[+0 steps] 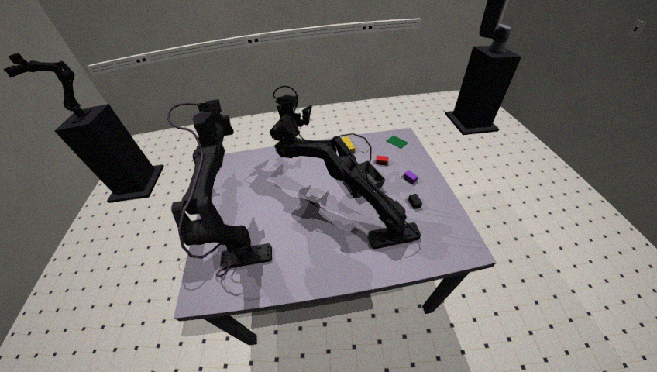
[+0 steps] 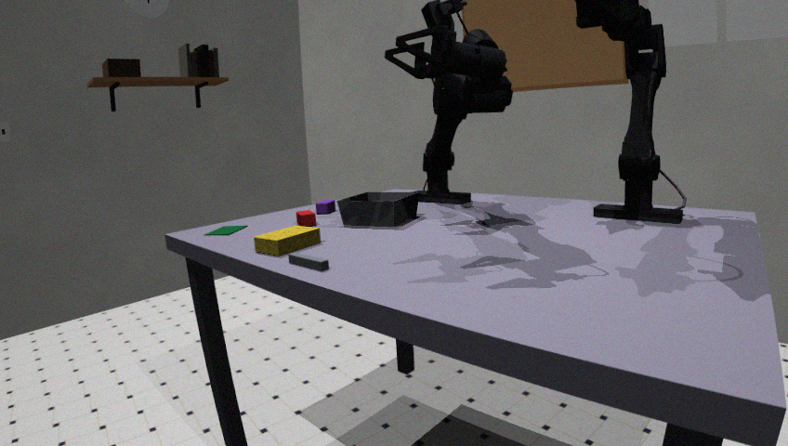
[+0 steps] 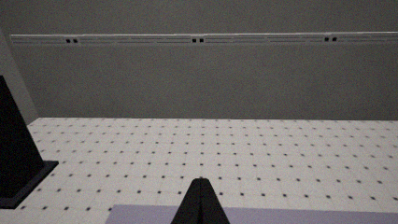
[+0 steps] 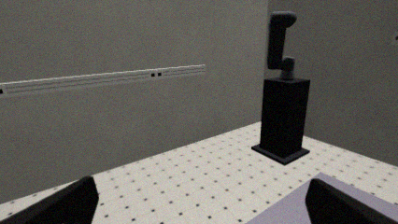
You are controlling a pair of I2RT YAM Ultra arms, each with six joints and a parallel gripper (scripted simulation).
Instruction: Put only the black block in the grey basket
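The black block is 44 cm to the right of my right hand, 34 cm below it and 33 cm behind it. Round my right hand: grey basket 34 cm below, 24 cm to the right, 17 cm behind; then grey bar 34 cm below, 17 cm ahead, 7 cm to the right; then small grey tile 35 cm below, 31 cm to the right, 6 cm ahead.
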